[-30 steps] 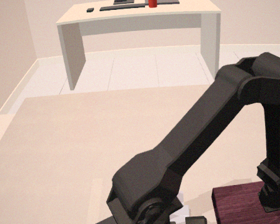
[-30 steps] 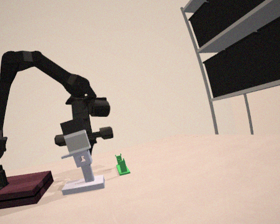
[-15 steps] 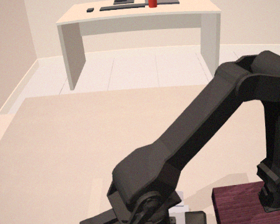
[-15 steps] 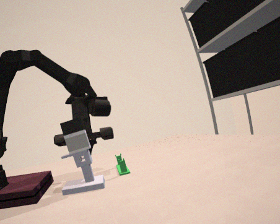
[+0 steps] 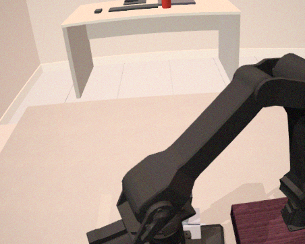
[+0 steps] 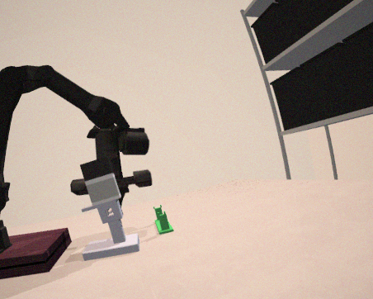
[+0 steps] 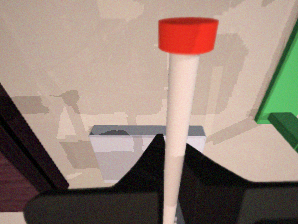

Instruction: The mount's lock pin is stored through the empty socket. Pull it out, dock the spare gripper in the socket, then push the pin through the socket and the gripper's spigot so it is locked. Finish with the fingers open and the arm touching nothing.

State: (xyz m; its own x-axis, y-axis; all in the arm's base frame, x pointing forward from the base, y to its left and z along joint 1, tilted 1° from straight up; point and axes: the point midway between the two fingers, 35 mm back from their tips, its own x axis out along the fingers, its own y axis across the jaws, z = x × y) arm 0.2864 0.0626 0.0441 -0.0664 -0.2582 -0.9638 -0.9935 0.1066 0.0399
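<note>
Now: the grey mount 20 mm behind my gripper tip and 60 mm to the right of it. Round my gripper tip: spare gripper (10 mm behind, 70 mm to the right, 80 mm above); then green bracket (110 mm ahead, 40 mm to the left, 20 mm below).
</note>
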